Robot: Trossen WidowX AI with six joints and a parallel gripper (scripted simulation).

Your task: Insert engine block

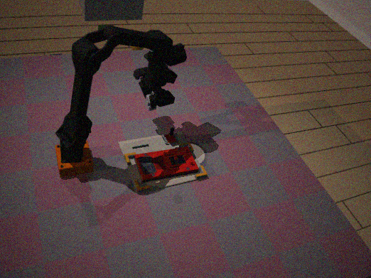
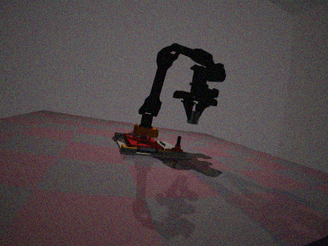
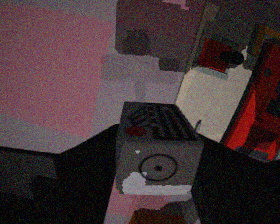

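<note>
My gripper tip is 9 cm above the black upright stick, 8 cm short of it and 6 cm to the left of it. Also, from my gripper tip: grey ribbed engine block (1 cm to the right, 1 cm above).
</note>
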